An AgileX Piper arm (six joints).
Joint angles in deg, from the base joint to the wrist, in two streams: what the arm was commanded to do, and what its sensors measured. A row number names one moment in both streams.
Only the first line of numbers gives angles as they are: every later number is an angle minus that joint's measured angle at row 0.
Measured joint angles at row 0:
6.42, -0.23, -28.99, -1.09, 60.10, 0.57
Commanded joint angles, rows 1 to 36:
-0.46, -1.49, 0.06, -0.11, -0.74, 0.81
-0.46, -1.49, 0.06, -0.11, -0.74, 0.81
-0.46, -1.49, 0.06, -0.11, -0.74, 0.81
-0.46, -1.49, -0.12, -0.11, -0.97, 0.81
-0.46, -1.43, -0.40, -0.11, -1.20, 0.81
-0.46, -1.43, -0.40, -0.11, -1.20, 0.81
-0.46, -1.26, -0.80, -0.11, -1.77, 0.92
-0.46, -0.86, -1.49, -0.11, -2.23, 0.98
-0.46, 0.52, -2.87, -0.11, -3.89, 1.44
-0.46, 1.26, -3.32, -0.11, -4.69, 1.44
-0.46, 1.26, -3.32, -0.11, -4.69, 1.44
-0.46, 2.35, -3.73, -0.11, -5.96, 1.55
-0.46, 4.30, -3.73, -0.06, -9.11, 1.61
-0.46, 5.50, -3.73, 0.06, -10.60, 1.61
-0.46, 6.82, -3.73, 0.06, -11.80, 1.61
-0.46, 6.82, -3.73, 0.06, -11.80, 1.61
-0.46, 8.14, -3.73, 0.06, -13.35, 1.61
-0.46, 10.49, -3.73, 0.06, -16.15, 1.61
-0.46, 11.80, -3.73, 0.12, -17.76, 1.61
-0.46, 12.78, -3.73, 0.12, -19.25, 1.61
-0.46, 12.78, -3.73, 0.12, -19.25, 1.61
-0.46, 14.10, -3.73, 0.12, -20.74, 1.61
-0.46, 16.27, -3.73, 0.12, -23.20, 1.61
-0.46, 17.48, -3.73, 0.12, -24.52, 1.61
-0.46, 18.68, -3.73, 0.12, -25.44, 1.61
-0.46, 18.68, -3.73, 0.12, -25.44, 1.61
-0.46, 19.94, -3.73, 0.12, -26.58, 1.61
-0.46, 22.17, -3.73, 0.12, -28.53, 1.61
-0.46, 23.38, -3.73, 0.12, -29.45, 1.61
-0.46, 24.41, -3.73, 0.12, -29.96, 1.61
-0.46, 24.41, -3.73, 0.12, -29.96, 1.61
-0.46, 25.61, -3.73, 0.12, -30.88, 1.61
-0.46, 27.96, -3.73, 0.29, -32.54, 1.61
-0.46, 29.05, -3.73, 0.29, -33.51, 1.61
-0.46, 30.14, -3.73, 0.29, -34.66, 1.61
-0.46, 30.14, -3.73, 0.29, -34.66, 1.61
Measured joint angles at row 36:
-0.12, 27.62, -3.38, 0.12, -31.39, 1.32
